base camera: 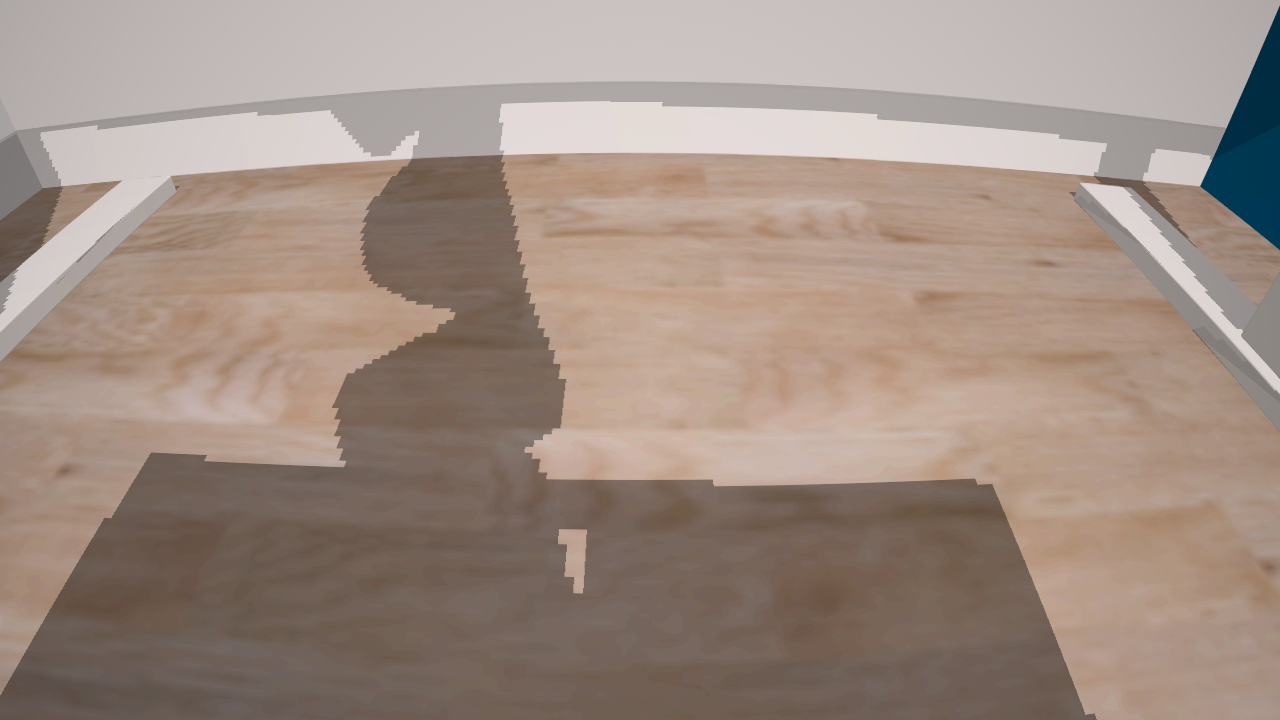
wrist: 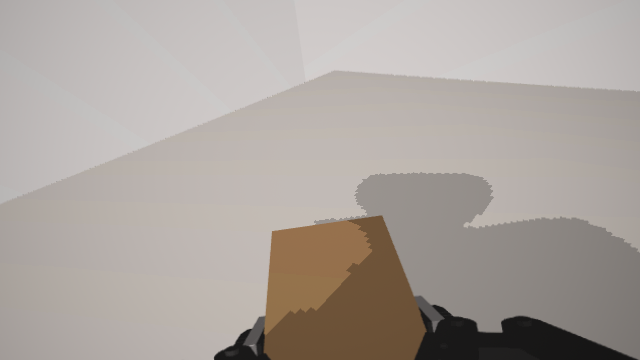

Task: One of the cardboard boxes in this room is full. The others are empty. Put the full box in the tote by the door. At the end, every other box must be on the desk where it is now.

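Frame: origin at the arm's base, x ahead, y left, z up, level; millimetres.
Where they show: gripper, fingertip midpoint: (wrist: 342, 327).
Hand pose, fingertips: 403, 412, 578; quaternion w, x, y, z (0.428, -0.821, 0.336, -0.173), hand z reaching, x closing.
After its pixels a point has its place, as x, y, z.
A brown cardboard box (wrist: 330, 265) @(412, 424, 604) stands on the pale desk top (wrist: 150, 225) @(395, 619, 554) at the bottom middle of the wrist view, partly in shadow. My gripper (wrist: 342, 327) @(403, 412, 578) is shut on this box, with one finger against its left side and one against its right side. The lower part of the box is cut off by the view's edge, and its contents do not show. The other boxes and the tote by the door cannot be made out. The gripper does not show in the base camera view.
In the base camera view, white floor bars (base camera: 89, 228) @(708, 664, -371) (base camera: 1172, 268) @(657, -545, -371) run along the left and right of the wooden floor (base camera: 760, 358) @(525, -85, -397). A pale wall (base camera: 626, 44) @(929, 38, -262) stands ahead. A dark blue object (base camera: 1257, 161) @(866, -807, -319) is at the right edge. Walls meet behind the desk in the wrist view.
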